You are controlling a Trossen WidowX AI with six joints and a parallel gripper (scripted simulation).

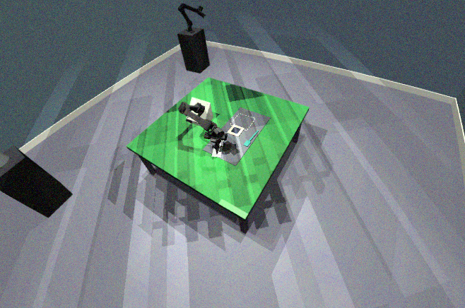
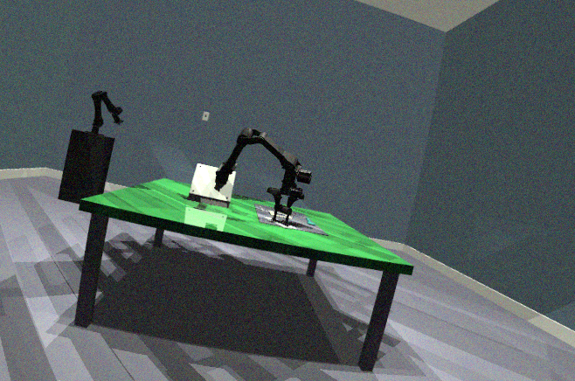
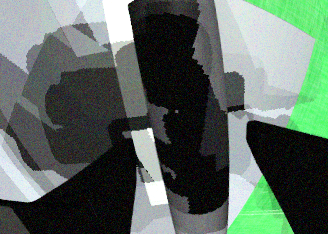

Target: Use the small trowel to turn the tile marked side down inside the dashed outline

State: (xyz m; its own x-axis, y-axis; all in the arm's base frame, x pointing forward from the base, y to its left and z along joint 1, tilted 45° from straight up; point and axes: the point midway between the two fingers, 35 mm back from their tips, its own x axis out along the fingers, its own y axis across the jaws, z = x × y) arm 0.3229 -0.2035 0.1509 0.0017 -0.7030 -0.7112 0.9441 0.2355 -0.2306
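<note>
The small trowel is 3 cm below my gripper tip, 2 cm to the left of it and 1 cm behind it. Also, from my gripper tip: grey mat 23 cm to the left, 8 cm below, 8 cm ahead; thin teal strip 21 cm ahead, 20 cm to the left, 6 cm below; tile 24 cm to the left, 6 cm below, 4 cm ahead.
</note>
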